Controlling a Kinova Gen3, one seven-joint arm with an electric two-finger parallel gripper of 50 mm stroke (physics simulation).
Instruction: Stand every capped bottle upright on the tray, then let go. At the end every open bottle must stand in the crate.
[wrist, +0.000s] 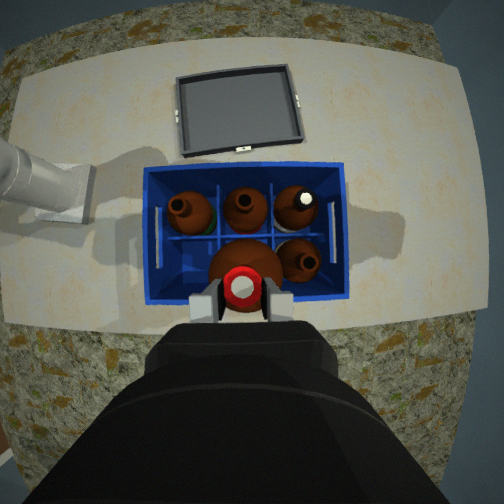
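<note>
My gripper is shut on the neck of a brown bottle with a red cap, held upright above the front middle of the blue crate. The crate holds three open brown bottles: back left, back middle and front right. A brown bottle with a black and white cap stands in the back right cell. The front left cell looks empty. The dark grey tray lies empty beyond the crate.
The arm's grey base link and its mount plate stand at the left of the table. The table edges run close in front of the crate and far behind the tray.
</note>
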